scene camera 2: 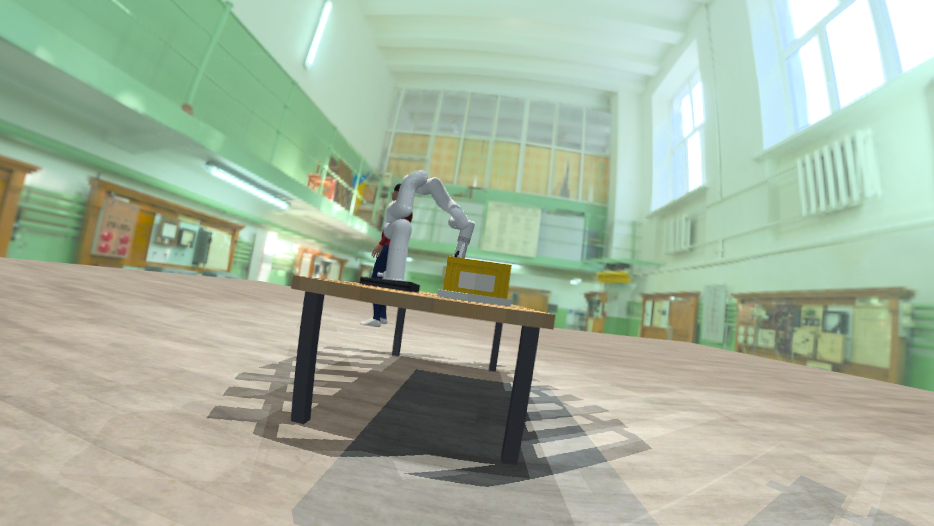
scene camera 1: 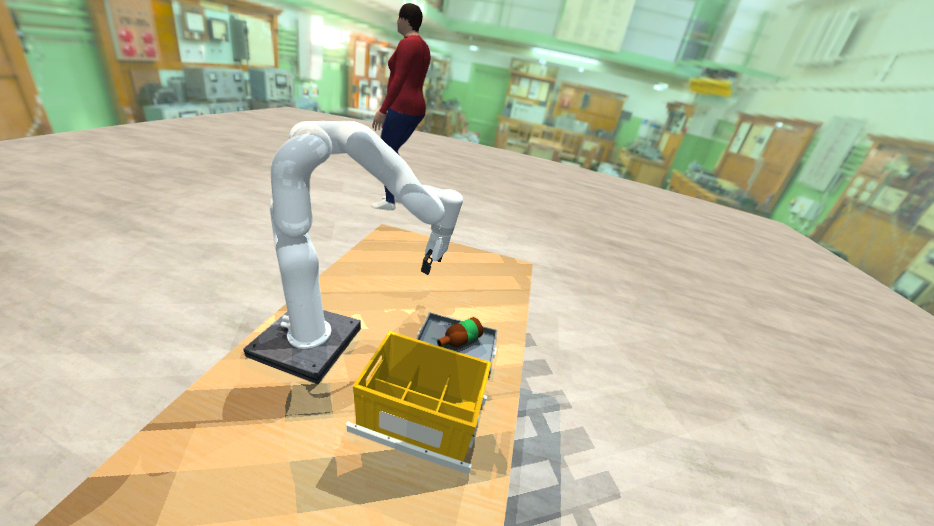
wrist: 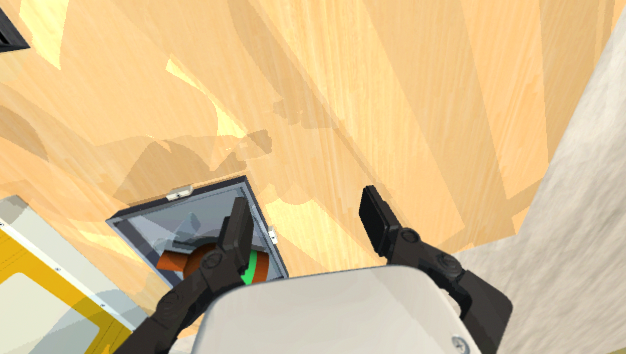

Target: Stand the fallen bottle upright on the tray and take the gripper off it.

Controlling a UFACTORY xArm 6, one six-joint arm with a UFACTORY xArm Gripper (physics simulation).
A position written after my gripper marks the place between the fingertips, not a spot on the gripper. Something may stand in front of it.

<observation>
In view: my gripper (wrist: 307, 204), a brown bottle (wrist: 187, 263) and a white rail (scene camera 1: 361, 431).
</observation>
